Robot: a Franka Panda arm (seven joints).
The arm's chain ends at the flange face. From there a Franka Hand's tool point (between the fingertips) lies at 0.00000 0.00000 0.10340 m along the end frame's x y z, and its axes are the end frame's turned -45 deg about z.
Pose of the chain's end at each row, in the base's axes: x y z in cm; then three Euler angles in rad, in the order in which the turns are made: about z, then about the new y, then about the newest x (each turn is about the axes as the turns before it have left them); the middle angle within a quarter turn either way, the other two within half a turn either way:
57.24 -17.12 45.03 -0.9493 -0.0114 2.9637
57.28 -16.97 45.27 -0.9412 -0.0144 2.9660
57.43 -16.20 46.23 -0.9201 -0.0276 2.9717
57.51 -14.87 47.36 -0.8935 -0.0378 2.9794
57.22 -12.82 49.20 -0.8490 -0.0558 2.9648
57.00 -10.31 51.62 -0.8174 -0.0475 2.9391
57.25 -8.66 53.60 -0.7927 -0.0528 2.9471
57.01 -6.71 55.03 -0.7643 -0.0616 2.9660
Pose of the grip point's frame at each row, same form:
55.82 -18.28 34.85 -0.1728 0.1173 3.0071
55.91 -18.15 35.09 -0.1648 0.1136 3.0066
56.21 -17.48 36.04 -0.1441 0.1002 3.0014
56.45 -16.22 37.16 -0.1174 0.0875 2.9998
56.23 -14.45 39.04 -0.0756 0.0848 2.9767
55.81 -12.08 41.50 -0.0465 0.1087 2.9640
56.20 -10.44 43.47 -0.0212 0.0993 2.9660
56.21 -8.45 44.87 0.0089 0.0798 2.9734

